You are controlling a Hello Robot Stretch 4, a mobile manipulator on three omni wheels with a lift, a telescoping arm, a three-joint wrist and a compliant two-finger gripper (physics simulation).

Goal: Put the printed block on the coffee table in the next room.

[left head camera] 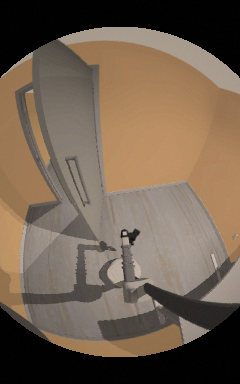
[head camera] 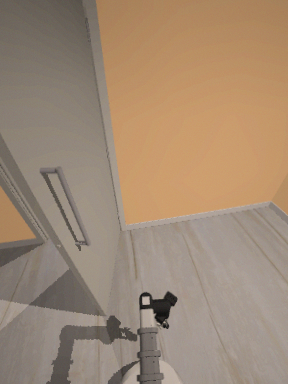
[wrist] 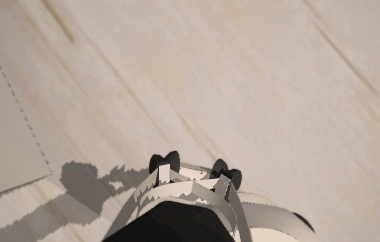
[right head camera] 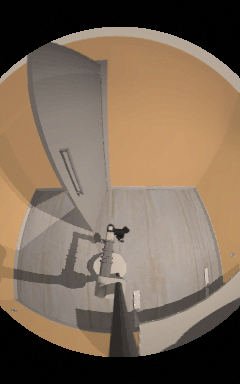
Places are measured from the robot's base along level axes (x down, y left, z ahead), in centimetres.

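Where they show: gripper, fingertip midpoint: (wrist: 195, 168) (right head camera: 119, 239).
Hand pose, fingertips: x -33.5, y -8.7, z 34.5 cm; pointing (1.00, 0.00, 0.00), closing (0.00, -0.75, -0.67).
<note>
Things, the pixels of their top centre, and the offset from my fingertips. "*": a spot on its surface instead. Level surfaces: height alone.
- printed block at its top centre: (wrist: 192, 186) dz -1.0, dx -2.6, dy +0.9 cm
- long bar handle at a spot on its surface: (head camera: 74, 210) * dz +20.0, dx -76.9, dy +33.7 cm
- floor at its surface level: dx +36.3 cm
My gripper (head camera: 164, 324) (wrist: 195, 168) points down at the end of the arm, above the wooden floor. In the wrist view its two black fingertips stand a little apart, shut on a pale block, the printed block (wrist: 192, 173), which shows between them, partly hidden by the finger bands and crossed by jagged shadows. No print can be made out on it. In the head camera view the block is too small to tell apart from the fingers. The coffee table does not show in these views.
A grey door (head camera: 80, 115) (left head camera: 65, 120) (right head camera: 70, 115) with a long bar handle (head camera: 74, 210) stands open at the left, its lower corner near my arm. A doorway frame (left head camera: 35, 145) shows behind it. Orange walls (head camera: 195, 110) surround the floor (head camera: 200, 280). My round base (right head camera: 117, 265) is below the arm.
</note>
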